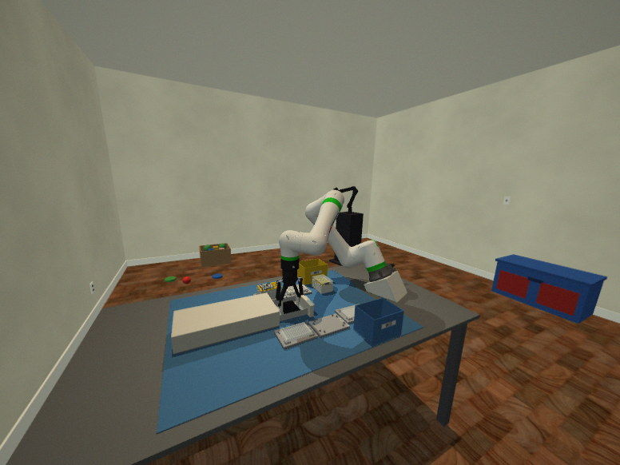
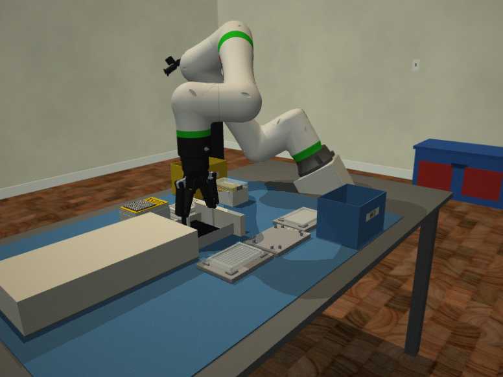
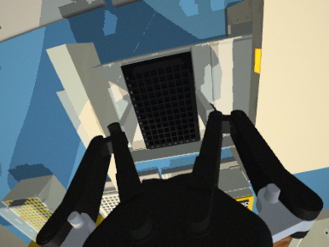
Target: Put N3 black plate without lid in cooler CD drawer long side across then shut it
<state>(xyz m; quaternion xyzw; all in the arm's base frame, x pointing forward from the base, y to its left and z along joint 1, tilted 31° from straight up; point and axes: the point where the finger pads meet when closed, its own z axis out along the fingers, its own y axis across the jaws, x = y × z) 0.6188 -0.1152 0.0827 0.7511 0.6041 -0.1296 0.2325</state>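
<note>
My hand is 20 mm above the black plate. The rest, counted from my hand: yellow tip box: 10 mm behind, 200 mm to the right, 10 mm above; then cooler CD: 160 mm ahead, 40 mm to the right, 10 mm below; then drawer: 30 mm ahead, 10 mm to the right, 20 mm below.
</note>
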